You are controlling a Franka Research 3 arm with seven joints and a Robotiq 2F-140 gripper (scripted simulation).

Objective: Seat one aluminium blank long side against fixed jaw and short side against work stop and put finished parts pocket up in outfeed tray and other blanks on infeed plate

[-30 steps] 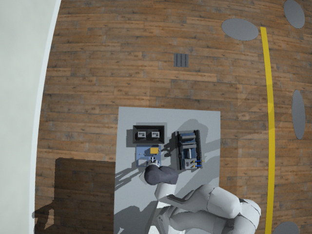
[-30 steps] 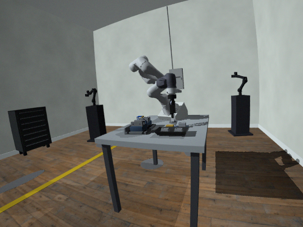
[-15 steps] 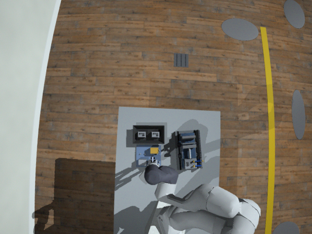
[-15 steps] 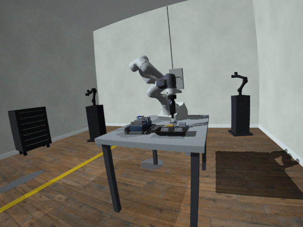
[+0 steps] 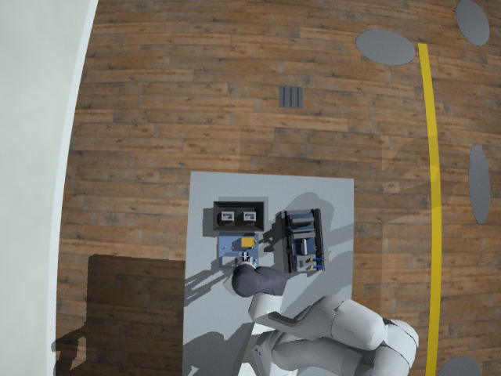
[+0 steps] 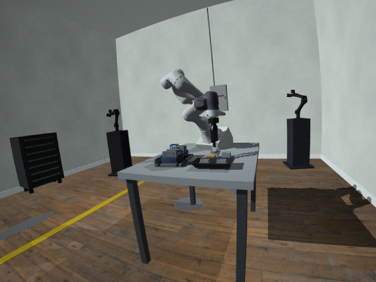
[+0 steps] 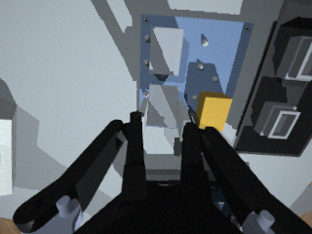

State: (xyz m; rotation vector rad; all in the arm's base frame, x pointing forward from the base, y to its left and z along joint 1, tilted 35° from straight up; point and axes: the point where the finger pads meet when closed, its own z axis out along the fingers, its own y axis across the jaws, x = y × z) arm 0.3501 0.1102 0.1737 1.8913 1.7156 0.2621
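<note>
Right now my hand is 8 cm short of the brass blank, 3 cm to the left of it and 6 cm above it. Also, from my hand: vise (4 cm ahead, 28 cm to the right, 5 cm below).
</note>
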